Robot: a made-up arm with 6 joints. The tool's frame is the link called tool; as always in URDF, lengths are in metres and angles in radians. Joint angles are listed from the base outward.
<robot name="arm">
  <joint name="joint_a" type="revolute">
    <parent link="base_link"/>
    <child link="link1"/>
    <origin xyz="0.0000 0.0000 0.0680" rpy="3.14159 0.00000 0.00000"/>
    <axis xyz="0 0 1"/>
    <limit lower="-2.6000" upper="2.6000"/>
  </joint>
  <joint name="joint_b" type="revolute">
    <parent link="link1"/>
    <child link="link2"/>
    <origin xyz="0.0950 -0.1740 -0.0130" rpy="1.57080 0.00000 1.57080"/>
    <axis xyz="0 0 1"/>
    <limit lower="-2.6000" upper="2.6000"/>
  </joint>
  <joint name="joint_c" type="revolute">
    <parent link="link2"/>
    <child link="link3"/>
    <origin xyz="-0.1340 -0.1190 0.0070"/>
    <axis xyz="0 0 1"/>
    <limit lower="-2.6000" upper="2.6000"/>
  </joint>
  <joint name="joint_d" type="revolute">
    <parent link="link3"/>
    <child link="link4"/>
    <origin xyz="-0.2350 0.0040 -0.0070" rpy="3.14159 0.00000 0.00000"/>
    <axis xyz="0 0 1"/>
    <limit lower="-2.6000" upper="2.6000"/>
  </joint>
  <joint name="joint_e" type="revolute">
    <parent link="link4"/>
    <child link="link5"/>
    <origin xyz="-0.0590 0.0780 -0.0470" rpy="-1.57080 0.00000 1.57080"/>
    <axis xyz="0 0 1"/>
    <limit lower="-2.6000" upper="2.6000"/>
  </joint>
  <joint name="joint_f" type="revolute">
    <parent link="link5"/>
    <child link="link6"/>
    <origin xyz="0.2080 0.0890 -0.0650" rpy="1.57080 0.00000 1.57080"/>
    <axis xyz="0 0 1"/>
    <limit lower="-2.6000" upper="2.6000"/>
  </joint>
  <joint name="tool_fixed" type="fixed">
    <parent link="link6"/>
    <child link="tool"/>
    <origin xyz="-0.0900 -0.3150 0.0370"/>
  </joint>
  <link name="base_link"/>
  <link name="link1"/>
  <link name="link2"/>
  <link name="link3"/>
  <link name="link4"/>
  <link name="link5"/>
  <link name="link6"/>
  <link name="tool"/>
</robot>
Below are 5 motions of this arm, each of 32 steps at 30 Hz.
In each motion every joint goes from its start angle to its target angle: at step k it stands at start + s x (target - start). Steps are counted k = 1, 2, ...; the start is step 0. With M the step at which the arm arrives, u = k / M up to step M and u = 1 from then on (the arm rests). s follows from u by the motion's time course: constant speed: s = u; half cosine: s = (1 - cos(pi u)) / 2; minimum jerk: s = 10 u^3 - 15 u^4 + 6 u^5.
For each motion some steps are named. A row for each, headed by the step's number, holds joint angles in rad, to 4 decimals.
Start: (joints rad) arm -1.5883 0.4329 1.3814 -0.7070 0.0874 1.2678
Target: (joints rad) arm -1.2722 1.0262 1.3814 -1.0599 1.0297 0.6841
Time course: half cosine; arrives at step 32
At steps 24, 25, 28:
24: -1.3185 0.9393 1.3814 -1.0082 0.8917 0.7696
25: -1.3081 0.9589 1.3814 -1.0198 0.9228 0.7503
28: -1.2842 1.0036 1.3814 -1.0465 0.9938 0.7063

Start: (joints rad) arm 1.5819 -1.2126 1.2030 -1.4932 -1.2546 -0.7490
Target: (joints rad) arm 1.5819 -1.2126 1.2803 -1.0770 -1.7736 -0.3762
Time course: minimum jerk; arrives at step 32
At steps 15, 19, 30, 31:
15: 1.5819 -1.2126 1.2371 -1.3094 -1.4838 -0.5844
19: 1.5819 -1.2126 1.2549 -1.2136 -1.6032 -0.4986
30: 1.5819 -1.2126 1.2801 -1.0779 -1.7724 -0.3770
31: 1.5819 -1.2126 1.2803 -1.0771 -1.7734 -0.3763

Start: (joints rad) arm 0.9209 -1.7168 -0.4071 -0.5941 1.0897 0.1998
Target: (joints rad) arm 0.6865 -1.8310 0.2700 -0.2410 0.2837 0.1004
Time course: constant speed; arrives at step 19
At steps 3, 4, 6, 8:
3: 0.8839 -1.7348 -0.3002 -0.5383 0.9624 0.1841
4: 0.8716 -1.7408 -0.2646 -0.5198 0.9200 0.1789
6: 0.8469 -1.7529 -0.1933 -0.4826 0.8352 0.1684
8: 0.8222 -1.7649 -0.1220 -0.4454 0.7503 0.1579

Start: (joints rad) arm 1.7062 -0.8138 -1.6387 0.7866 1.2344 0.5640
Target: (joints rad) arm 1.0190 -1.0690 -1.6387 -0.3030 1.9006 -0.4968
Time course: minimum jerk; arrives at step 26
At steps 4, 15, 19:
4: 1.6866 -0.8211 -1.6387 0.7555 1.2534 0.5337
15: 1.2650 -0.9776 -1.6387 0.0871 1.6621 -0.1170
19: 1.1048 -1.0371 -1.6387 -0.1670 1.8174 -0.3644

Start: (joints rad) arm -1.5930 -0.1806 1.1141 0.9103 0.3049 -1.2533
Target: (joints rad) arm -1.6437 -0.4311 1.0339 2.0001 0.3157 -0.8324
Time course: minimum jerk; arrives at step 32
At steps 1, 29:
1: -1.5930 -0.1807 1.1141 0.9106 0.3049 -1.2532
29: -1.6433 -0.4293 1.0345 1.9923 0.3156 -0.8354

